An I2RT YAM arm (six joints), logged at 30 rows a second.
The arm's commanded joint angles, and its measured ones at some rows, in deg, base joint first. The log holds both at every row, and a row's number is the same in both.
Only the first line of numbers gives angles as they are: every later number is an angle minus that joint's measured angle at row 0.
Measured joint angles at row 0:
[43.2, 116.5, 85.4, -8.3, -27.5, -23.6]
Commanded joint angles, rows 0 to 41:
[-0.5, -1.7, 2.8, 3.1, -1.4, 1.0]
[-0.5, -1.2, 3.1, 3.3, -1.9, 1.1]
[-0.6, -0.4, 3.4, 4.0, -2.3, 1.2]
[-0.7, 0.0, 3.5, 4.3, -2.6, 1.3]
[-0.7, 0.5, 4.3, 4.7, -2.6, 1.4]
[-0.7, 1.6, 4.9, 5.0, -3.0, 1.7]
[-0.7, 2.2, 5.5, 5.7, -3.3, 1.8]
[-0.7, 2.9, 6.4, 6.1, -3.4, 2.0]
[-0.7, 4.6, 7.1, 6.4, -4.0, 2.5]
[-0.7, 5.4, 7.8, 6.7, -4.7, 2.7]
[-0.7, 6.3, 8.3, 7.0, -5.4, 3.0]
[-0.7, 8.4, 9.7, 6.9, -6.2, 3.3]
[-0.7, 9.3, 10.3, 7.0, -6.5, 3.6]
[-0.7, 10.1, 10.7, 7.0, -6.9, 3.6]
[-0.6, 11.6, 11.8, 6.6, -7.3, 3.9]
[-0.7, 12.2, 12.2, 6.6, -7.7, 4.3]
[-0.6, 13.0, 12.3, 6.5, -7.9, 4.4]
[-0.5, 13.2, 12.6, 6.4, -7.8, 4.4]
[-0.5, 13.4, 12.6, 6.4, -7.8, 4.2]
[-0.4, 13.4, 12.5, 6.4, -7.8, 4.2]
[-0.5, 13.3, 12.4, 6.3, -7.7, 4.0]
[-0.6, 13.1, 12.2, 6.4, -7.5, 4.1]
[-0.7, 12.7, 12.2, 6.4, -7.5, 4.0]
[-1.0, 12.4, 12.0, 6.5, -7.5, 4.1]
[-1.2, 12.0, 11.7, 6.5, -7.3, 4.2]
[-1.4, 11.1, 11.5, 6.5, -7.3, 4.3]
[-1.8, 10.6, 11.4, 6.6, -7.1, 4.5]
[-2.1, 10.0, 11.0, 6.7, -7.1, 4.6]
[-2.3, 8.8, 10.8, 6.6, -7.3, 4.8]
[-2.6, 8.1, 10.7, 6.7, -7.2, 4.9]
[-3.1, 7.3, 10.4, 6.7, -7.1, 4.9]
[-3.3, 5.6, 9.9, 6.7, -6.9, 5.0]
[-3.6, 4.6, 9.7, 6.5, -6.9, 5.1]
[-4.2, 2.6, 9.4, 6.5, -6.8, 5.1]
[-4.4, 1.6, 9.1, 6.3, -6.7, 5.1]
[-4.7, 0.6, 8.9, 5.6, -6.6, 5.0]
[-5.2, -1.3, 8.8, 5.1, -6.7, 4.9]
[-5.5, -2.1, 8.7, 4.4, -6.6, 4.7]
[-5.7, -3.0, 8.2, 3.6, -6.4, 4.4]
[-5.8, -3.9, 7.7, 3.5, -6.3, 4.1]
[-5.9, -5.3, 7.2, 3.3, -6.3, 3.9]
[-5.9, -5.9, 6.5, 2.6, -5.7, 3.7]
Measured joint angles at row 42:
[-5.7, 1.0, 7.3, 3.2, -6.0, 4.2]
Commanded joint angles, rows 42 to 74:
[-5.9, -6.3, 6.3, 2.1, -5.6, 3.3]
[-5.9, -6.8, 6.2, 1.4, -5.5, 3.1]
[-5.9, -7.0, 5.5, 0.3, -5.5, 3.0]
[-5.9, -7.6, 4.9, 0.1, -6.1, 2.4]
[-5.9, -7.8, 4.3, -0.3, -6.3, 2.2]
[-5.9, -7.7, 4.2, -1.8, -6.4, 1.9]
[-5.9, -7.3, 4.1, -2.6, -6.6, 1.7]
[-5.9, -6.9, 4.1, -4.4, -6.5, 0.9]
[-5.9, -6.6, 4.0, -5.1, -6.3, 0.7]
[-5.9, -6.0, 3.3, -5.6, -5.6, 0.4]
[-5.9, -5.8, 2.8, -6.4, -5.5, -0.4]
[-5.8, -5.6, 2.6, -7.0, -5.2, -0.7]
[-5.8, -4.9, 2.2, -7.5, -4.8, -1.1]
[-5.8, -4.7, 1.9, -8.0, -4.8, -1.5]
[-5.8, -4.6, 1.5, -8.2, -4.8, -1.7]
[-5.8, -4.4, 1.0, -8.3, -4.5, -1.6]
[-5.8, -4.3, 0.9, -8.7, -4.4, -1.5]
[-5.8, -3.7, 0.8, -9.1, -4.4, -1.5]
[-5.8, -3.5, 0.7, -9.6, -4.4, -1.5]
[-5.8, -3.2, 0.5, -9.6, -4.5, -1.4]
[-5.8, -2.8, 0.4, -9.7, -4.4, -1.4]
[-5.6, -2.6, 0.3, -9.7, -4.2, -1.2]
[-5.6, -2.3, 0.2, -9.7, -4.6, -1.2]
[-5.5, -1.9, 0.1, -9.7, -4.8, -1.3]
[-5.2, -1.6, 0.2, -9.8, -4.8, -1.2]
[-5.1, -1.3, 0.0, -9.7, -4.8, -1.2]
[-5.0, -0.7, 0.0, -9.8, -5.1, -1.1]
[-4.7, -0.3, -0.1, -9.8, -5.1, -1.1]
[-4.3, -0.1, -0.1, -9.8, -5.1, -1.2]
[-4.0, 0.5, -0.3, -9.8, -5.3, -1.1]
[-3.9, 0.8, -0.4, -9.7, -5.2, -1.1]
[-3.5, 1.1, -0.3, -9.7, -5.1, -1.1]
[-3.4, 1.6, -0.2, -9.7, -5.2, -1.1]
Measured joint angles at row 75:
[-4.4, 1.3, -0.3, -9.3, -4.4, -0.7]
